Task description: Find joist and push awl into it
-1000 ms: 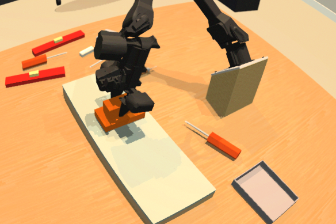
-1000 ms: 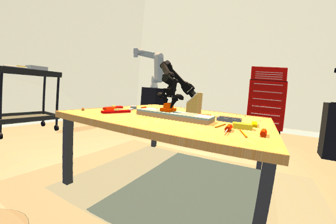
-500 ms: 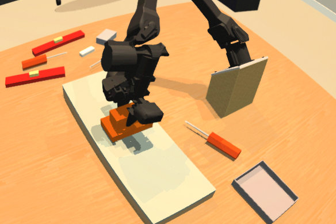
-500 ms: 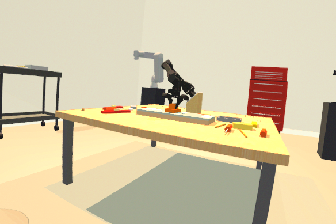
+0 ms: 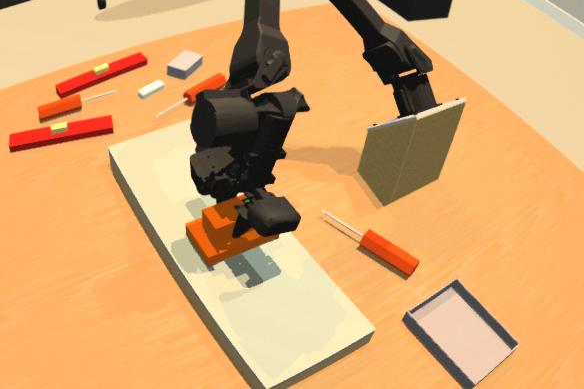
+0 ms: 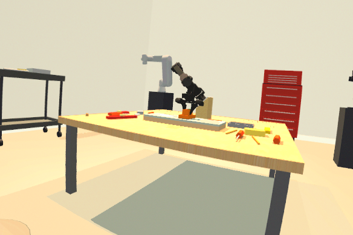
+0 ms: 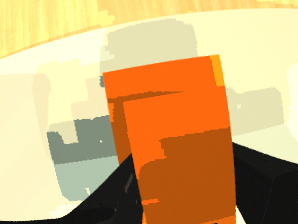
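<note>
The indicator window lies 40 mm behind my gripper tip and 30 mm above it. Also, from my gripper tip: grey tray: 300 mm to the left, 240 mm behind, 50 mm below; then awl: 260 mm to the right, 180 mm behind, 60 mm below; then orange stud finder: 20 mm behind, 20 mm above.
</note>
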